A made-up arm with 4 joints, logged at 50 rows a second.
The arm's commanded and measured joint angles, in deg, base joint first. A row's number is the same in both.
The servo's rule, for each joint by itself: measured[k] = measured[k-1] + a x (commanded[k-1-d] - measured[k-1]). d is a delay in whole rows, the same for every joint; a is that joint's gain. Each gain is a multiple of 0.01, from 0.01 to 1. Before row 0 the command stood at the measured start. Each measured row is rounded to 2 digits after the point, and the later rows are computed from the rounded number. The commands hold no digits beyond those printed.
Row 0, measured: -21.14 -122.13 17.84 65.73
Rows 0 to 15, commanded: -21.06 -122.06 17.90 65.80; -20.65 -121.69 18.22 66.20; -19.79 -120.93 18.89 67.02; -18.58 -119.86 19.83 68.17; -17.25 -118.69 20.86 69.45; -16.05 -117.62 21.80 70.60; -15.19 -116.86 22.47 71.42; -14.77 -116.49 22.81 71.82; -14.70 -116.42 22.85 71.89; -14.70 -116.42 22.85 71.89; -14.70 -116.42 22.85 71.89; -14.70 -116.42 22.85 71.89; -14.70 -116.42 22.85 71.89; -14.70 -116.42 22.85 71.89; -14.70 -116.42 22.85 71.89; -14.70 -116.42 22.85 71.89
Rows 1 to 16, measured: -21.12 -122.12 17.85 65.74; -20.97 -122.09 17.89 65.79; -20.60 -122.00 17.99 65.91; -19.97 -121.83 18.17 66.14; -19.13 -121.58 18.44 66.47; -18.18 -121.26 18.78 66.88; -17.25 -120.91 19.15 67.33; -16.48 -120.56 19.52 67.78; -15.93 -120.23 19.85 68.19; -15.55 -119.93 20.15 68.56; -15.29 -119.65 20.42 68.89; -15.11 -119.39 20.66 69.19; -14.98 -119.15 20.88 69.46; -14.89 -118.93 21.08 69.70; -14.83 -118.73 21.26 69.92; -14.79 -118.55 21.42 70.12
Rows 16 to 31, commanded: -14.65 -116.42 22.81 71.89; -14.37 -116.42 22.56 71.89; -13.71 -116.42 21.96 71.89; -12.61 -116.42 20.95 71.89; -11.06 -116.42 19.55 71.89; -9.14 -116.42 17.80 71.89; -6.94 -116.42 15.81 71.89; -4.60 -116.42 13.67 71.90; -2.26 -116.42 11.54 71.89; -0.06 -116.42 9.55 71.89; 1.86 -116.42 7.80 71.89; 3.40 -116.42 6.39 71.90; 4.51 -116.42 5.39 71.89; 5.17 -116.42 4.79 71.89; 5.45 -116.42 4.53 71.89; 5.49 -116.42 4.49 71.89
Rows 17 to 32, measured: -14.75 -118.38 21.56 70.30; -14.63 -118.22 21.66 70.46; -14.34 -118.08 21.69 70.60; -13.80 -117.95 21.62 70.73; -12.95 -117.83 21.41 70.85; -11.77 -117.72 21.05 70.95; -10.27 -117.62 20.53 71.04; -8.51 -117.52 19.84 71.13; -6.57 -117.43 19.01 71.21; -4.55 -117.35 18.06 71.28; -2.56 -117.28 17.03 71.34; -0.71 -117.21 15.97 71.40; 0.91 -117.15 14.91 71.45; 2.23 -117.09 13.90 71.49; 3.23 -117.04 12.96 71.53; 3.93 -116.99 12.11 71.57
